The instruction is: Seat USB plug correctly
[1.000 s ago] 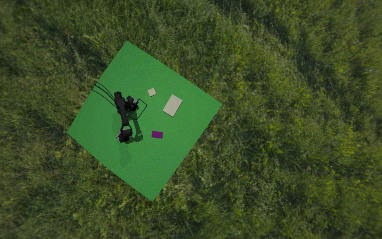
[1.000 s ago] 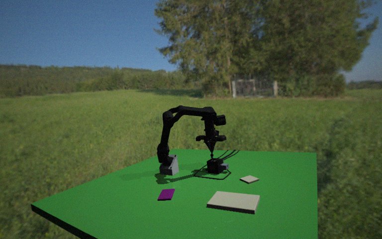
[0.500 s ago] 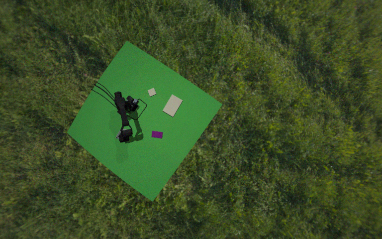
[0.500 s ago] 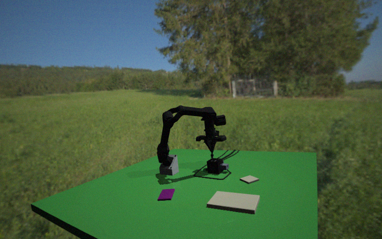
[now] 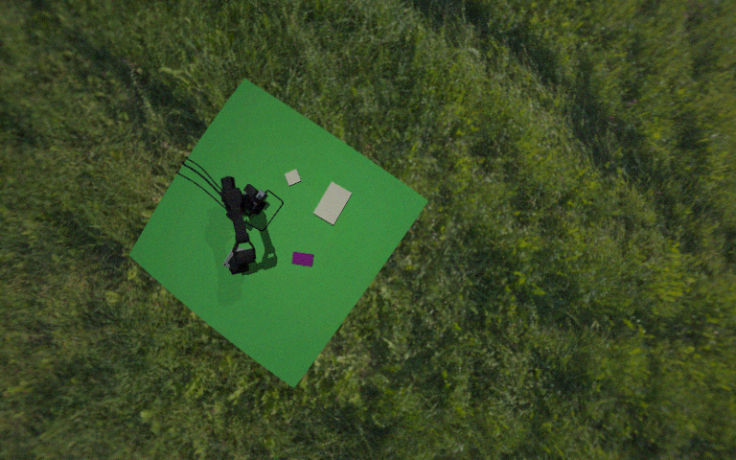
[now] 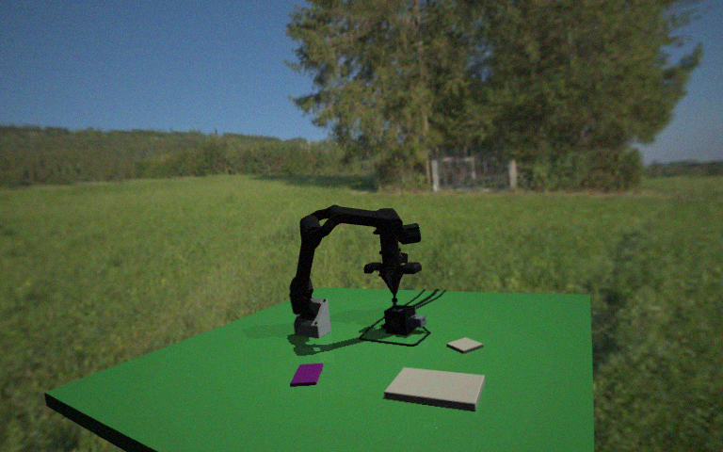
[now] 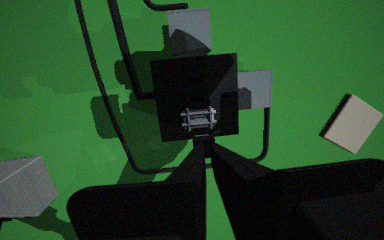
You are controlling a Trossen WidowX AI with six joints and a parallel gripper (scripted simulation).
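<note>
The silver USB plug is 20 mm below my gripper tip. From my gripper tip the other things lie so: purple flat block: 360 mm to the right, 130 mm below, 80 mm behind; beige tile: 240 mm ahead, 130 mm below, 50 mm to the right; beige slab: 310 mm to the right, 260 mm ahead, 120 mm below.
</note>
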